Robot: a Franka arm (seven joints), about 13 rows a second.
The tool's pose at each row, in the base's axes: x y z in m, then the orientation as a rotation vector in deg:
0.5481 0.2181 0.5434 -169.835 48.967 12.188
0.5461 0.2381 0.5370 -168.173 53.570 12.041
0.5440 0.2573 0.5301 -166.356 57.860 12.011
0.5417 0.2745 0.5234 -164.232 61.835 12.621
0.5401 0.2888 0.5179 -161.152 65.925 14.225
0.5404 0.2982 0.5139 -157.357 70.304 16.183
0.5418 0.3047 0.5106 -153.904 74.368 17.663
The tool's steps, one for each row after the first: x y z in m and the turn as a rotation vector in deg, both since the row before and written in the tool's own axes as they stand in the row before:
-0.0113 -0.0158 0.0083 0.507 0.019 3.134
-0.0117 -0.0144 0.0088 0.572 -0.097 2.977
-0.0113 -0.0120 0.0086 0.642 -0.583 2.862
-0.0096 -0.0096 0.0073 1.030 -1.458 3.159
-0.0055 -0.0068 0.0053 1.285 -1.844 3.547
-0.0031 -0.0053 0.0043 1.096 -1.439 3.330

